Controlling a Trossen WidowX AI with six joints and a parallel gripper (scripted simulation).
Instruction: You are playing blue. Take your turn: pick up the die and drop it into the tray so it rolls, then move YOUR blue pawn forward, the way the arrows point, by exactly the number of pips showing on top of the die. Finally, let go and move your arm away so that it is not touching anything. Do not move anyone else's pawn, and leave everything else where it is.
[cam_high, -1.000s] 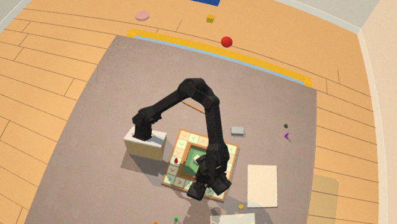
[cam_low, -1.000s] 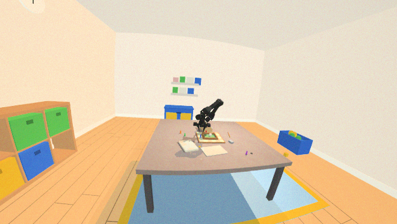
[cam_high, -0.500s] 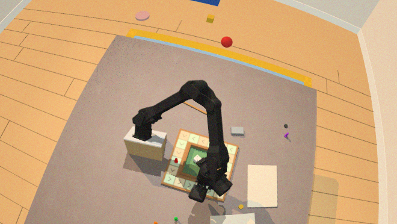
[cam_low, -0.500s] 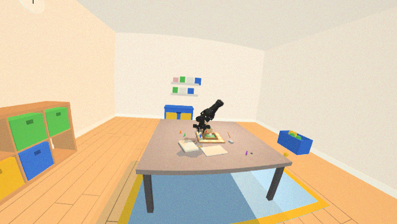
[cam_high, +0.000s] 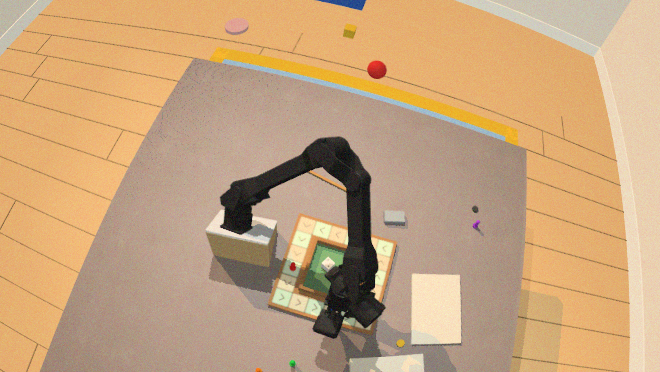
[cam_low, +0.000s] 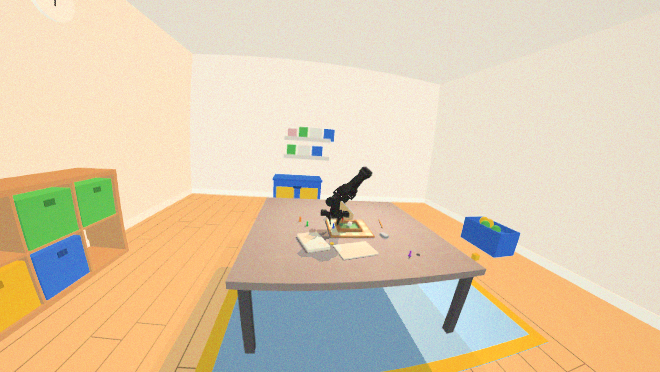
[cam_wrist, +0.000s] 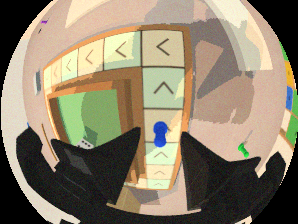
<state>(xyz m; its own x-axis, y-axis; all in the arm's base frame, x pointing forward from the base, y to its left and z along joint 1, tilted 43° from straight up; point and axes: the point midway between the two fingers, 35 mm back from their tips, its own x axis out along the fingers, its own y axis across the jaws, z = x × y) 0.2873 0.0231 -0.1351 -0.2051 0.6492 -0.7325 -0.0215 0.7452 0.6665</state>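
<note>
The blue pawn lies 1 cm below my gripper tip. Also, from my gripper tip: red pawn (15 cm behind, 7 cm to the left, 1 cm below); white die (6 cm behind, 12 cm to the left, 1 cm below); green-floored tray (4 cm behind, 11 cm to the left, 3 cm below).
</note>
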